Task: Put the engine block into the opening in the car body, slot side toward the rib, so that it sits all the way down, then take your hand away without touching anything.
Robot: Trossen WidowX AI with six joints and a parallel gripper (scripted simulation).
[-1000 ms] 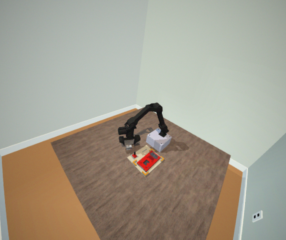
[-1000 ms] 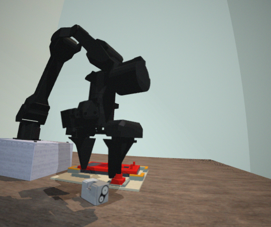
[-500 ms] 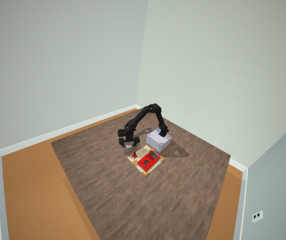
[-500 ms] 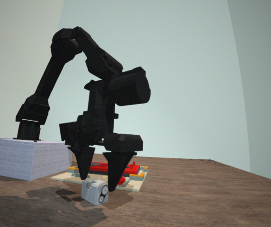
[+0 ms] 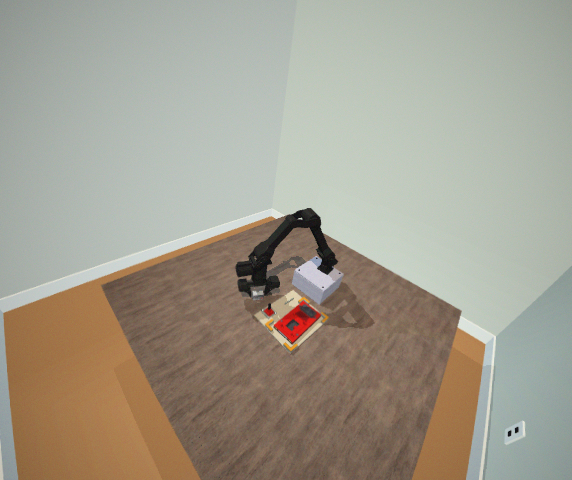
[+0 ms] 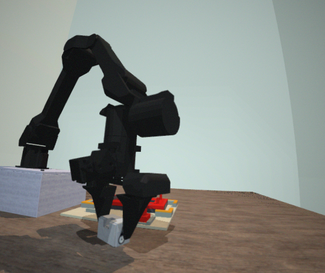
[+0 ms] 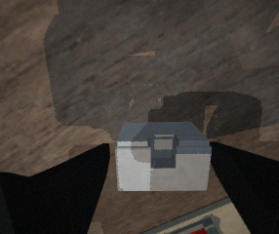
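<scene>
Right now my gripper tip is 30 mm short of the black post, 100 mm to the right of it and 20 mm below it. Round my gripper tip: engine block 10 mm above.
</scene>
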